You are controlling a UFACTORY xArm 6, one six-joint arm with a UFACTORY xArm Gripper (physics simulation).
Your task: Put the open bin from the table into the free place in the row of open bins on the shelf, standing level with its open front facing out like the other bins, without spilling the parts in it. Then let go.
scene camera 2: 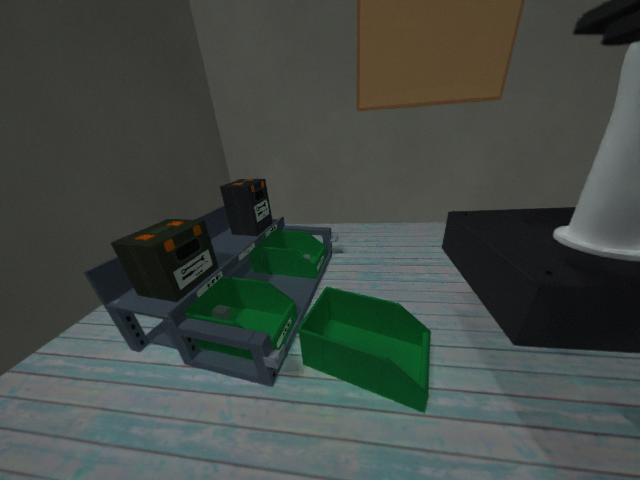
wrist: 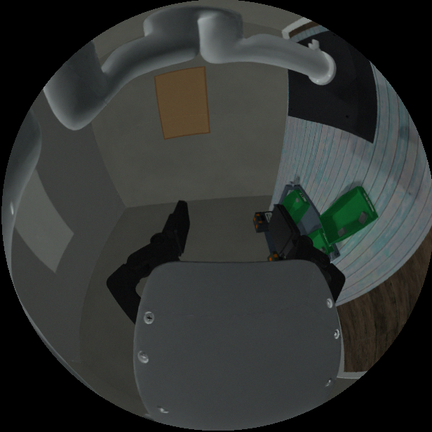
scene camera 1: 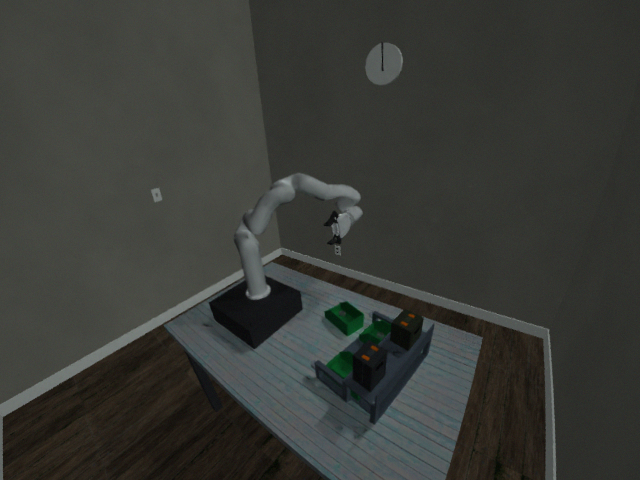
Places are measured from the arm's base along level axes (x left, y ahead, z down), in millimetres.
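Pixels of known places: gripper, fingertip midpoint: (scene camera 1: pixel 328 234); arm's base at its link origin: (scene camera 2: pixel 603 243) (scene camera 1: pixel 258 292).
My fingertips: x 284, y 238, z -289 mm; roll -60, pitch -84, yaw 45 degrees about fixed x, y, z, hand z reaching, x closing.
Note:
Ahead of a thing's pixels: the offset from my fingertips to its top centre. "spot": to the spot under its first point. Level surfaces: height alone.
The loose green open bin @[spot: dy +208, dx -71, dz +350 mm] (scene camera 1: pixel 352 324) (scene camera 2: pixel 343 351) (wrist: pixel 350 212) stands upright on the table before the shelf, its low front towards the robot base. Grey parts show inside it in the wrist view. The shelf (scene camera 1: pixel 402 379) (scene camera 2: pixel 222 333) (wrist: pixel 311 216) holds one green bin @[spot: dy +284, dx -2, dz +396 mm] (scene camera 1: pixel 375 332) (scene camera 2: pixel 242 294) (wrist: pixel 320 239) at the end near the loose bin and another @[spot: dy +291, dx -236, dz +396 mm] (scene camera 1: pixel 339 364) (scene camera 2: pixel 279 260) (wrist: pixel 296 204) at the other end, with a free place between them. My gripper (scene camera 1: pixel 328 233) (wrist: pixel 231 213) is open and empty, high above the table and apart from the bins, its fingers pointing sideways.
Two dark cases with orange latches, one @[dy +442, dx -23, dz +206 mm] (scene camera 1: pixel 406 330) (scene camera 2: pixel 165 258) and another @[dy +452, dx -253, dz +181 mm] (scene camera 1: pixel 369 365) (scene camera 2: pixel 247 206), stand on the shelf's raised rear level behind the bins. The black robot base block (scene camera 1: pixel 255 315) (scene camera 2: pixel 516 279) (wrist: pixel 332 95) stands on the table @[dz +405 mm] (scene camera 1: pixel 289 379) (scene camera 2: pixel 206 428).

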